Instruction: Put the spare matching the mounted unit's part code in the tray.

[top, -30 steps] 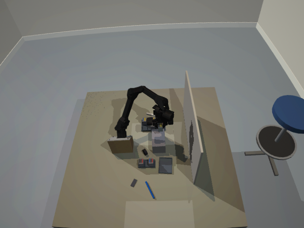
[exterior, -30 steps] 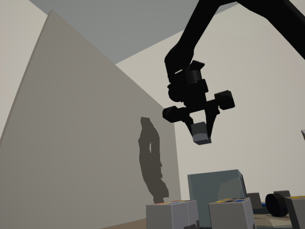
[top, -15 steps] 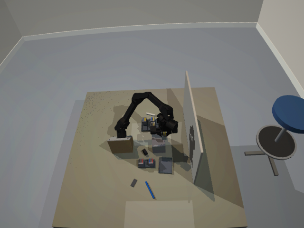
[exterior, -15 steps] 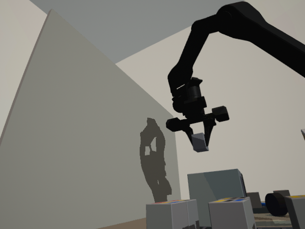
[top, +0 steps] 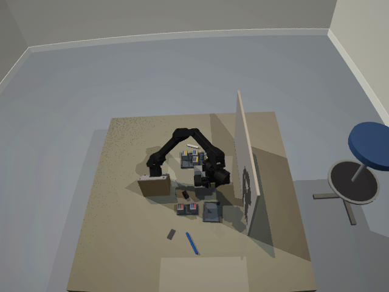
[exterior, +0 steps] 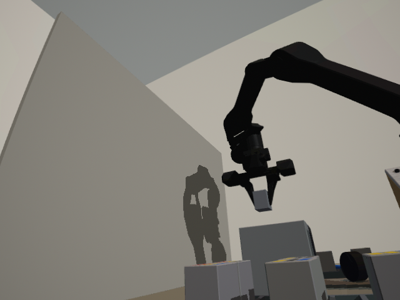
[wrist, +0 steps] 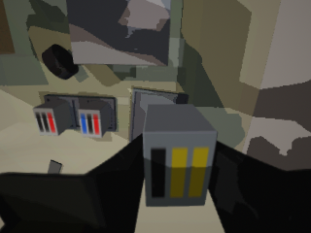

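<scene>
Now: gripper tip 160 mm above the dark tray and 60 mm to the left of it. The rest, counted from my gripper tip: tall upright board: 180 mm ahead, 130 mm to the left, 60 mm above; grey mounted unit: 130 mm to the left, 120 mm below, 50 mm behind; blue pen: 250 mm to the right, 160 mm below, 120 mm behind.
</scene>
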